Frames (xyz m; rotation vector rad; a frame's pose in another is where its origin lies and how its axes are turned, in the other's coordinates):
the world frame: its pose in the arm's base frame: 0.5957 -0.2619 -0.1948 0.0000 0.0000 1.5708
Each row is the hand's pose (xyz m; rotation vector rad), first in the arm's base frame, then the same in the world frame.
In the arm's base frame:
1: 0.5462 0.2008 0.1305 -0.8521 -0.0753 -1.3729
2: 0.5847 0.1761 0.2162 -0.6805 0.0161 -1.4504
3: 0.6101 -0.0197 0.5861 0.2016 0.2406 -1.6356
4: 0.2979 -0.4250 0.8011 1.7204 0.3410 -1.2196
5: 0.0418 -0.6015 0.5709 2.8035 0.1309 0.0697
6: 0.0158 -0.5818 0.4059 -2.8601 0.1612 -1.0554
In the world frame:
1: 0.4627 0.0495 0.3253 -0.8910 0.7463 -2.8021
2: 0.4380 0.0110 0.4110 -0.6482 0.6796 -2.9299
3: 0.2422 -0.0144 0.7809 -0.4261 -0.0376 3.0357
4: -0.1631 0.2978 0.9959 -1.8629 1.2466 2.1636
5: -0.3396 0.5539 0.7657 2.1116 -1.9232 -0.2906
6: -0.3199 0.5799 0.6007 1.7338 -1.9409 0.7650

